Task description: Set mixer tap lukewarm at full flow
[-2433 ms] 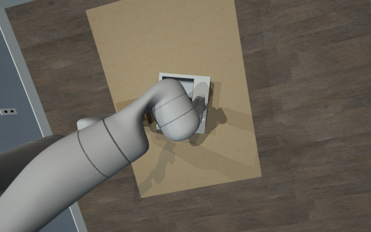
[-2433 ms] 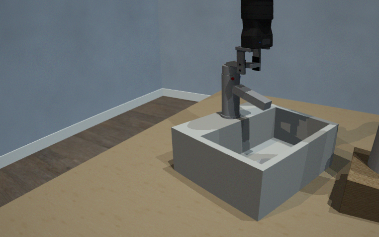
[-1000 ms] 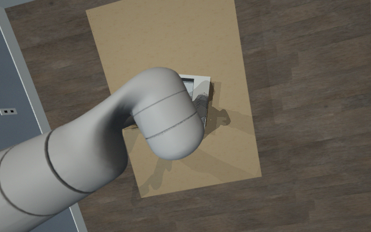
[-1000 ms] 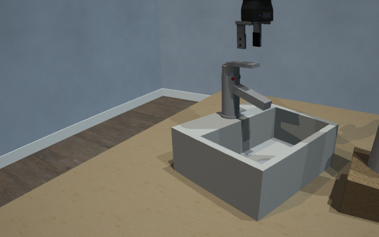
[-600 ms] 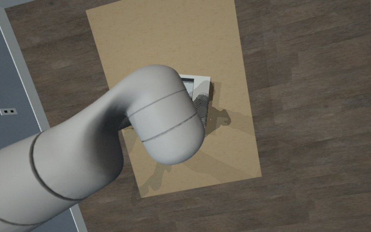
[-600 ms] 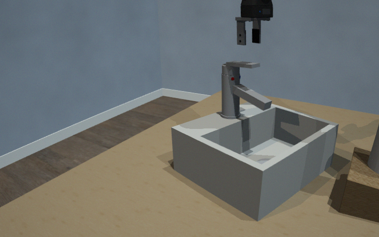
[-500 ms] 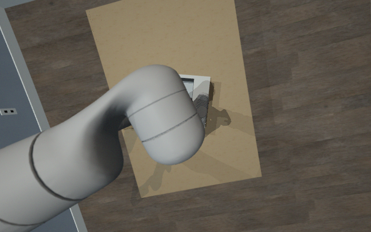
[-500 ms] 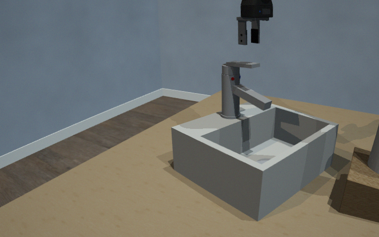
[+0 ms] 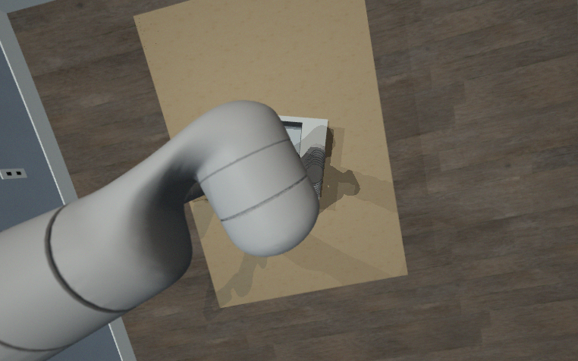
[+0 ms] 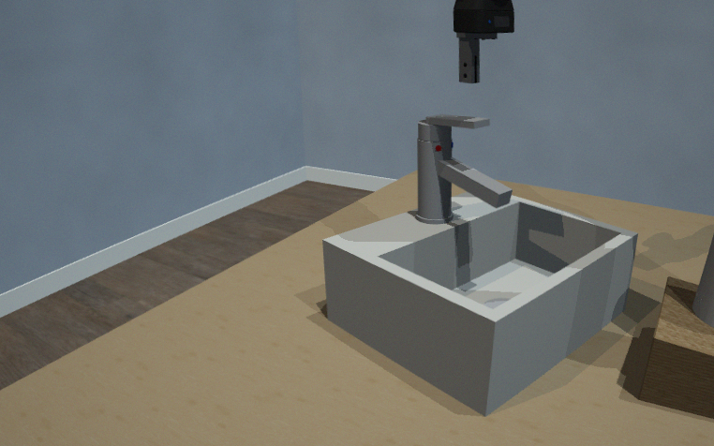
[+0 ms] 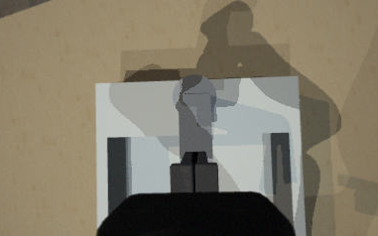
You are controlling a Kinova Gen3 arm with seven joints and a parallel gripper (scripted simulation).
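Right now the flat lever is 7 cm below my hand, 2 cm ahead of it and 1 cm to the right of it. The rest, counted from my hand: grey square sink 30 cm below, 5 cm behind, 2 cm to the left; then grey mixer tap 12 cm below, 4 cm ahead, 1 cm to the right.
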